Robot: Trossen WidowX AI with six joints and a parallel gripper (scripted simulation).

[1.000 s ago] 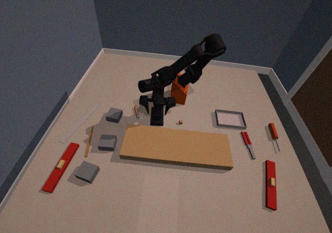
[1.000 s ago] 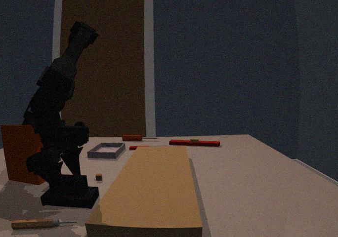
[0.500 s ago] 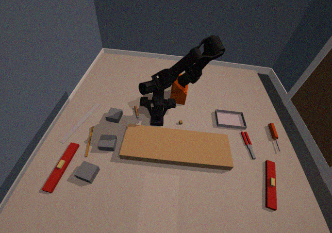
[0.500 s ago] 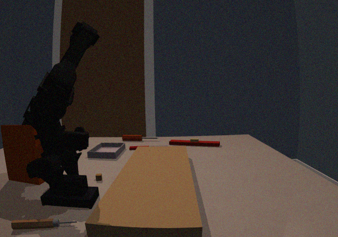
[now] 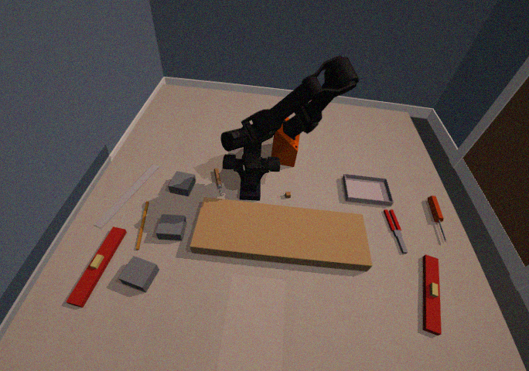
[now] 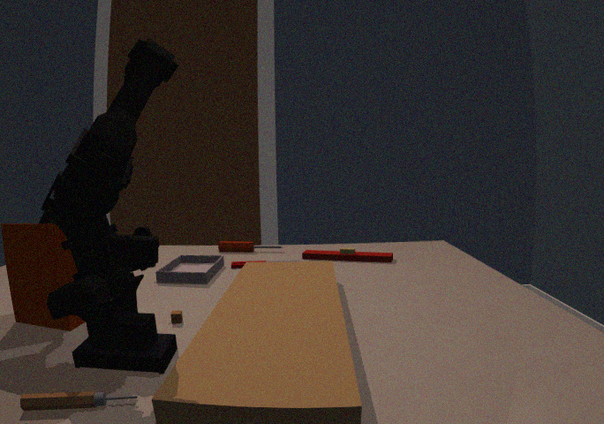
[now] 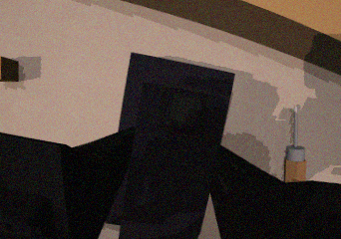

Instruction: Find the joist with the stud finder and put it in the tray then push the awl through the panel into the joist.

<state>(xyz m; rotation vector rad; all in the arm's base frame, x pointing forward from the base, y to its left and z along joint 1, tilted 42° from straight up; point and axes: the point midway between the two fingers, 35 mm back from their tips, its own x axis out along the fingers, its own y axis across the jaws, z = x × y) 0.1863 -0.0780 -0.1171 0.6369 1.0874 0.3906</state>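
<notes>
Now: the awl 11 cm to the right of my gripper tip, 2 cm below it and 1 cm behind it. From my gripper tip the other things lie so: stud finder (2 cm above, 1 cm ahead); pencil (33 cm to the right, 16 cm ahead, 2 cm below); small cube (13 cm to the left, 3 cm ahead, 2 cm below).
</notes>
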